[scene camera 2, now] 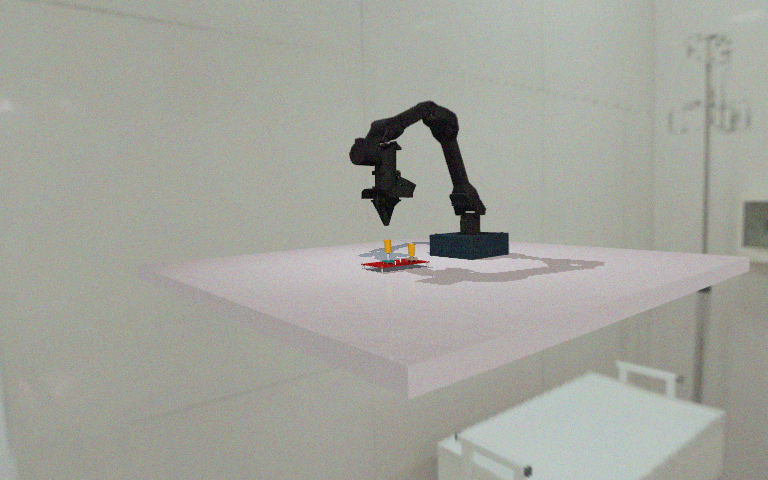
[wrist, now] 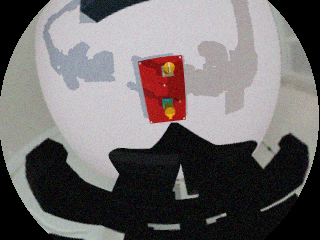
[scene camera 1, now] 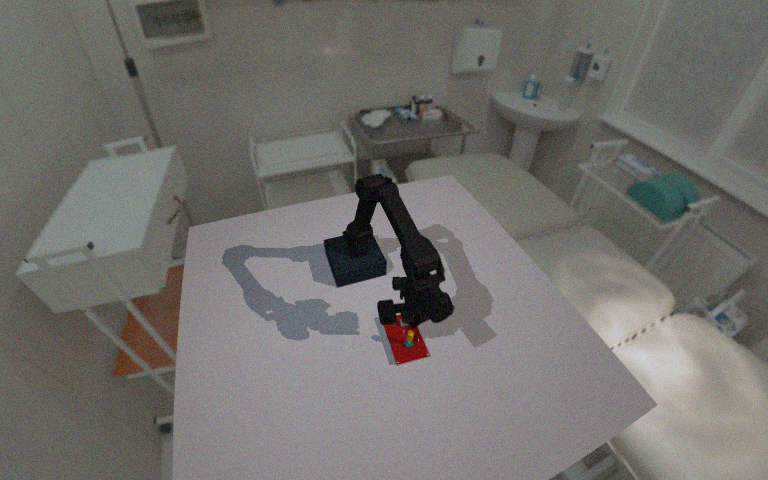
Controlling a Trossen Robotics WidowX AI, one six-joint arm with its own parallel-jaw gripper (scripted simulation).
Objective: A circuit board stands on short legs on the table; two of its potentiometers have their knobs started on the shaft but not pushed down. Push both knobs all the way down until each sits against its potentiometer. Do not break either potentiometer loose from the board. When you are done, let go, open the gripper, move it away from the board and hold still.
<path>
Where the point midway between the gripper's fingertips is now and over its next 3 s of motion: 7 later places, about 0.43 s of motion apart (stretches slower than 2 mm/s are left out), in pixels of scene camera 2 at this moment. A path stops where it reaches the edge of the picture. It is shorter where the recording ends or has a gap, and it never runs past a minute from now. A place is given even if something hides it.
My gripper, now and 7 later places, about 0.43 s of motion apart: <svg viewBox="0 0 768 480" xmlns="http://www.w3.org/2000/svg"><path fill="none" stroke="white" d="M386 225L386 229L386 233L387 237L387 238L387 239L387 240L387 242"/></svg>
</path>
